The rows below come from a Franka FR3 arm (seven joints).
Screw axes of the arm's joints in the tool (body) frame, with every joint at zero. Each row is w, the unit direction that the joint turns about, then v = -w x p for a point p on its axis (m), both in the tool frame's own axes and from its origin. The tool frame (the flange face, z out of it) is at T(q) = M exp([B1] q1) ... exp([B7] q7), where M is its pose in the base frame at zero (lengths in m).
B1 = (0, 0, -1, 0.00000, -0.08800, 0.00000)
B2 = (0, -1, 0, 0.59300, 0.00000, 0.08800)
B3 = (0, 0, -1, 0.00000, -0.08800, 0.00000)
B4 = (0, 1, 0, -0.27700, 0.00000, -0.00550)
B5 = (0, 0, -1, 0.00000, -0.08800, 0.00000)
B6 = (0, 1, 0, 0.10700, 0.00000, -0.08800)
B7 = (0, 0, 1, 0.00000, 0.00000, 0.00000)
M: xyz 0.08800 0.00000 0.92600 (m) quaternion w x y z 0 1 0 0
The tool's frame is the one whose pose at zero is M.
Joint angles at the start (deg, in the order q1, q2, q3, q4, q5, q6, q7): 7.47, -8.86, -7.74, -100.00, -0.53, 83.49, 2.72
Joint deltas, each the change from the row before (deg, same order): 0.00, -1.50, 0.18, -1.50, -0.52, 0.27, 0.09; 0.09, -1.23, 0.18, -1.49, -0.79, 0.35, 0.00; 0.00, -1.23, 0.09, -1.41, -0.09, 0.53, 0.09; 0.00, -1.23, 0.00, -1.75, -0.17, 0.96, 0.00
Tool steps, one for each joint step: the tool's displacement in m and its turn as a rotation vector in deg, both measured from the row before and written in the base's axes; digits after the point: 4 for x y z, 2 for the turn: -0.0079, -0.0001, 0.0010, -0.36, -0.26, 0.13; -0.0064, 0.0003, -0.0012, -0.67, -0.09, 0.32; -0.0060, 0.0002, -0.0005, 0.04, -0.34, 0.04; -0.0054, -0.0007, -0.0029, -0.01, -0.43, 0.06
